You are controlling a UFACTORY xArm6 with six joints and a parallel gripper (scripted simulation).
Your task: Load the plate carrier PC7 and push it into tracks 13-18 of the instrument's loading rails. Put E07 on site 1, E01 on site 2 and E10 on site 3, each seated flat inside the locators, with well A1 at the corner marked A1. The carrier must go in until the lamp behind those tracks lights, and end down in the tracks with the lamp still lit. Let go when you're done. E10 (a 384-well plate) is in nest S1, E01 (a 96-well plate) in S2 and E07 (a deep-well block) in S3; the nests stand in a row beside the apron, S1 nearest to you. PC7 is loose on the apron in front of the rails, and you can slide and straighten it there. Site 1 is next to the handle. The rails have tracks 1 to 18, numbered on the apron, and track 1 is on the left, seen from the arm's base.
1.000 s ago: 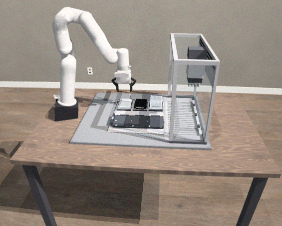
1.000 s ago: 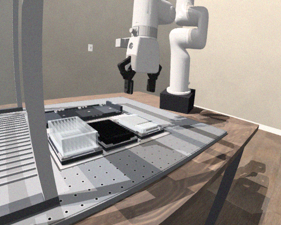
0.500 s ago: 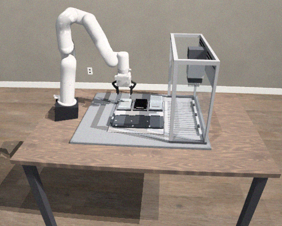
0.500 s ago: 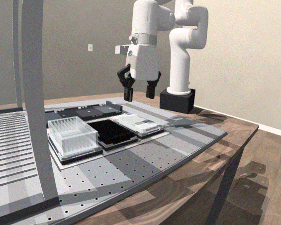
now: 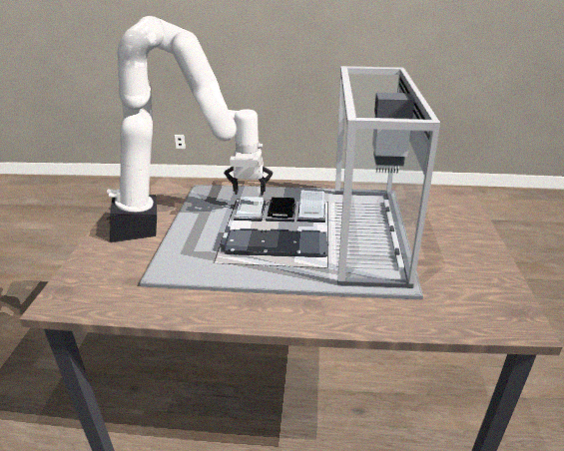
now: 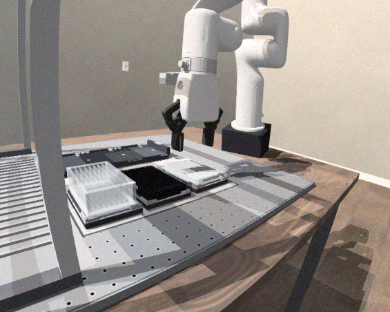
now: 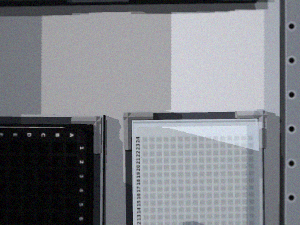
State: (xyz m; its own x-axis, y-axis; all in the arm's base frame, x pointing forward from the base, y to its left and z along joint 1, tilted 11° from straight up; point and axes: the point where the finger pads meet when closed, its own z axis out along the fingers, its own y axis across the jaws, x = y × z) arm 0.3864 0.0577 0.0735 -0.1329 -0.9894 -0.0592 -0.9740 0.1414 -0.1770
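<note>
Now: hand 60 mm above the 384-well plate E10. From my hand the other things lie so: nest S1: 80 mm below; black 96-well plate E01: 110 mm ahead, 10 mm to the right, 60 mm below; corner mark: 60 mm ahead, 70 mm to the right, 70 mm below.
</note>
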